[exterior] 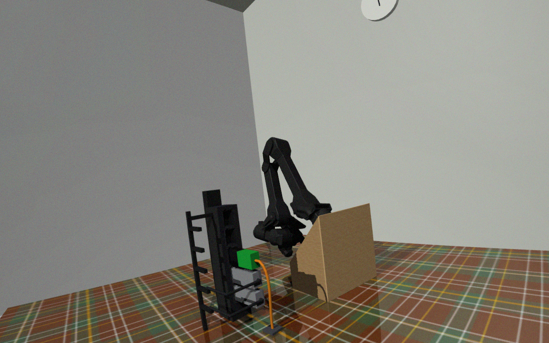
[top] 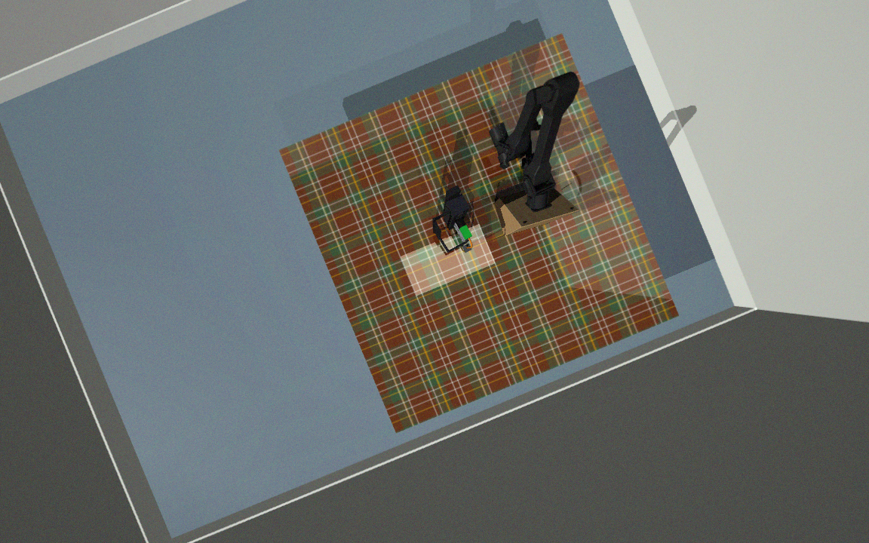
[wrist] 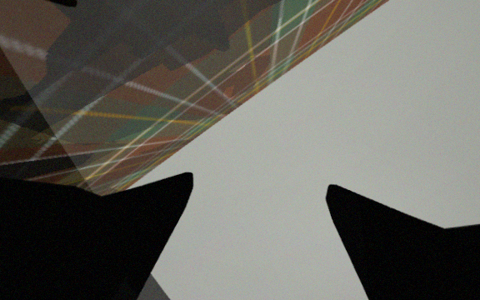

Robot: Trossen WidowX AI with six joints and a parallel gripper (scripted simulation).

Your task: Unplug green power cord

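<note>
Right now my gripper tip is 430 mm short of the green plug, 240 mm to the right of it and 70 mm below it.
</note>
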